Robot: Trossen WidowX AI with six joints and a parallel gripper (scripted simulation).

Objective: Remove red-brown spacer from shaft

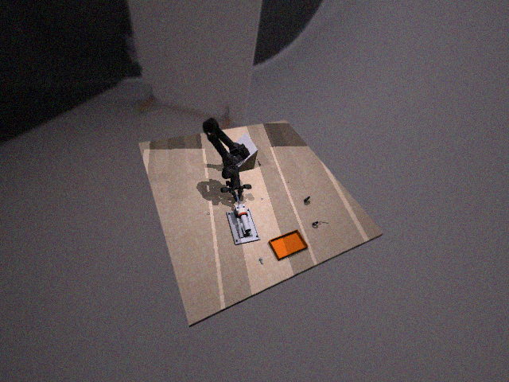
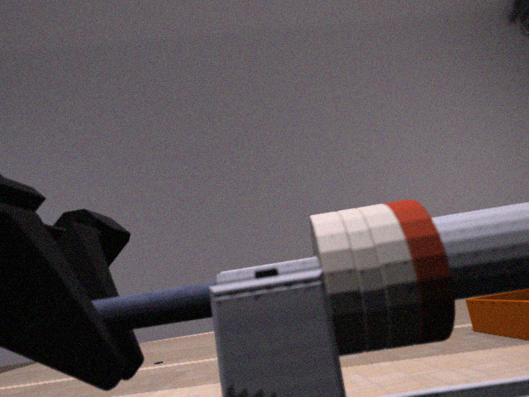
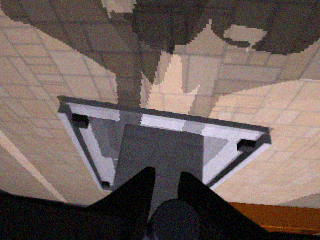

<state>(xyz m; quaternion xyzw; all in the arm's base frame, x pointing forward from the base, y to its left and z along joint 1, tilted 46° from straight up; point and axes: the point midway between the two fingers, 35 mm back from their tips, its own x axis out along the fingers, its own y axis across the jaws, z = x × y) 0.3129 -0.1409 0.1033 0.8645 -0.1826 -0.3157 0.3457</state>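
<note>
My gripper tip is 50 mm short of the blue-grey shaft and 20 mm below it. The rest, counted from my gripper tip: orange tray: 350 mm ahead, 190 mm to the left, 50 mm below; red-brown spacer: 120 mm ahead, 10 mm to the right, 20 mm above.
</note>
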